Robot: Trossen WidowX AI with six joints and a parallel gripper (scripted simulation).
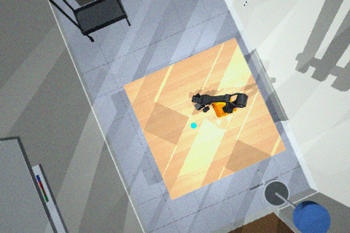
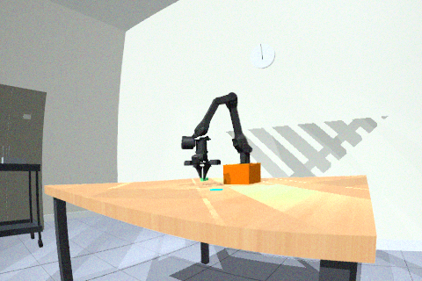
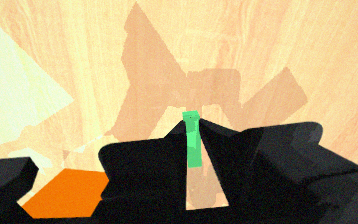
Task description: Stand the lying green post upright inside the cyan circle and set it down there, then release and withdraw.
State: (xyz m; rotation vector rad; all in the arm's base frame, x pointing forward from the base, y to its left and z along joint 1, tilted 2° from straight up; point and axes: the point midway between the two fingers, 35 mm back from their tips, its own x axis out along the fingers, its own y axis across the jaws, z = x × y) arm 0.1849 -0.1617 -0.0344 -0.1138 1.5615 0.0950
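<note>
The cyan circle is 150 mm ahead of my gripper tip, 170 mm to the left of it and 30 mm below it. Also, from my gripper tip: green post (20 mm behind).
</note>
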